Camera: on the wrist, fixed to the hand. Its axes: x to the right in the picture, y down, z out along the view.
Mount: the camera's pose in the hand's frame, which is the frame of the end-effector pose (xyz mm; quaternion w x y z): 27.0 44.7 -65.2 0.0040 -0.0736 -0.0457 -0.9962
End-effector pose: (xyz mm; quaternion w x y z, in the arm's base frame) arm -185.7 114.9 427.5 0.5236 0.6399 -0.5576 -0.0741
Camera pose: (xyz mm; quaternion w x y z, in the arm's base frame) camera -160.0 139.4 503.1 0.0501 -0.5161 -0.6168 0.5922
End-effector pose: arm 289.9 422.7 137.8 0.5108 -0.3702 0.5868 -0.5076
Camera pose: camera 224.6 420.6 85.8 0.5041 0.6469 0.3524 0.4508
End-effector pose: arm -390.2 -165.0 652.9 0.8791 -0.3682 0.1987 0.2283
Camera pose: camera -404.4 -178.3 571.7 0.2129 -0.2537 -0.4230 -0.8434
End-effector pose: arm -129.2 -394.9 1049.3 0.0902 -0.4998 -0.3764 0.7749
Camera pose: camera -76.8 -380.1 986.0 0.7183 0.4017 -0.5606 -0.0916
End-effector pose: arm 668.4 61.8 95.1 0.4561 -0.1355 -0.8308 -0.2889
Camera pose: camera 719.8 57.0 160.8 0.3339 -0.7803 0.1379 0.5105
